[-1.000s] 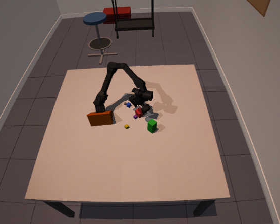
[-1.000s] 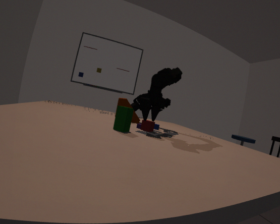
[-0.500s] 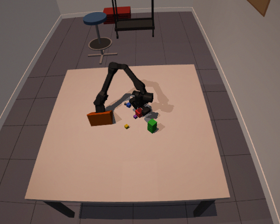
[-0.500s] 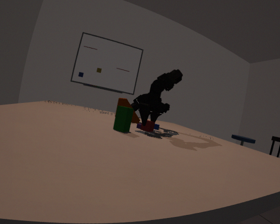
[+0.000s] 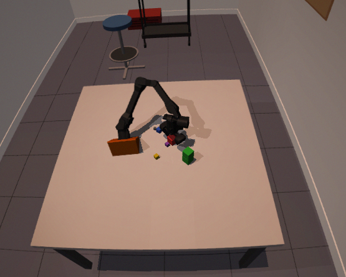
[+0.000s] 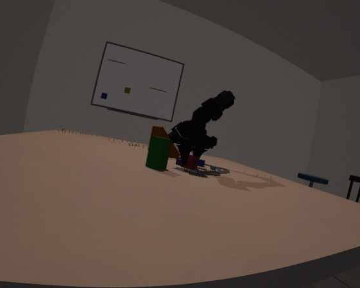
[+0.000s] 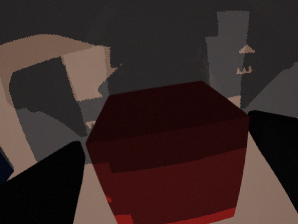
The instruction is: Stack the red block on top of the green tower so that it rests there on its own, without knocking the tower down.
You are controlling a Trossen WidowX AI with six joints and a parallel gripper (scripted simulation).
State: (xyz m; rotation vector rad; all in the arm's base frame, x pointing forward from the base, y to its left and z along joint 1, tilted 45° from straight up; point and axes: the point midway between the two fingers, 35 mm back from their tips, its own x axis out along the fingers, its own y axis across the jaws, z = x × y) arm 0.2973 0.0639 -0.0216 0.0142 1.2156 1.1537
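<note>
Now: the purple block 40 mm behind my gripper tip and 30 mm to the right of it. Also, from my gripper tip: red block (10 mm above); blue block (100 mm behind, 90 mm to the left); yellow block (120 mm to the right, 100 mm behind).
</note>
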